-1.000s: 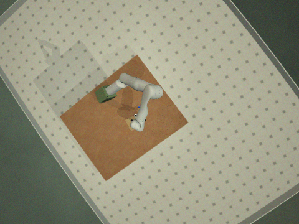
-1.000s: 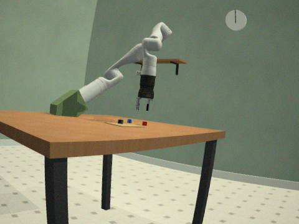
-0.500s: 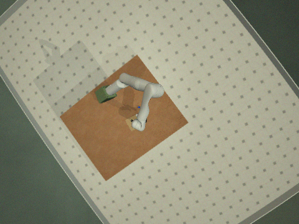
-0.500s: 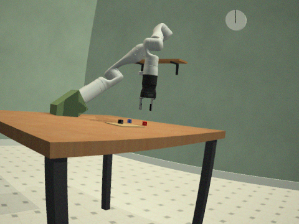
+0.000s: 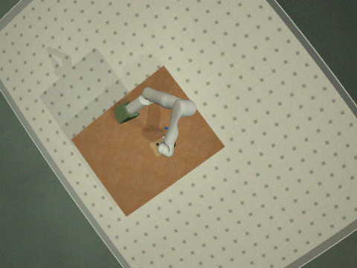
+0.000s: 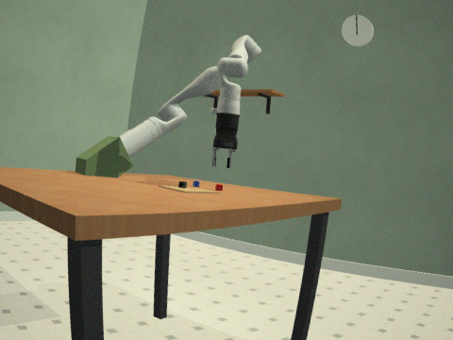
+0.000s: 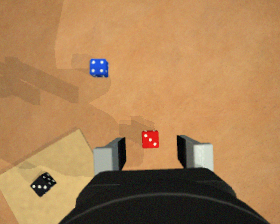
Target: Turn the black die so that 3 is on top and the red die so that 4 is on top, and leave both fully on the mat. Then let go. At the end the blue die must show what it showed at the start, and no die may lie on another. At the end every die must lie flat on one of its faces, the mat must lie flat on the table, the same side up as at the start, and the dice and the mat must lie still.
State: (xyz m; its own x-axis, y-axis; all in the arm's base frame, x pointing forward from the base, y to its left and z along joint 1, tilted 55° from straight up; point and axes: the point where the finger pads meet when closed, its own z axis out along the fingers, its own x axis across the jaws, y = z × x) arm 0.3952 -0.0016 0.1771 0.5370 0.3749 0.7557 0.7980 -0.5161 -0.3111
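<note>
My gripper is now 90 mm above the red die. Also, from my hand: tan mat 140 mm to the right, 100 mm below; then blue die 110 mm behind, 90 mm below; then black die 30 mm behind, 140 mm to the right, 80 mm below.
</note>
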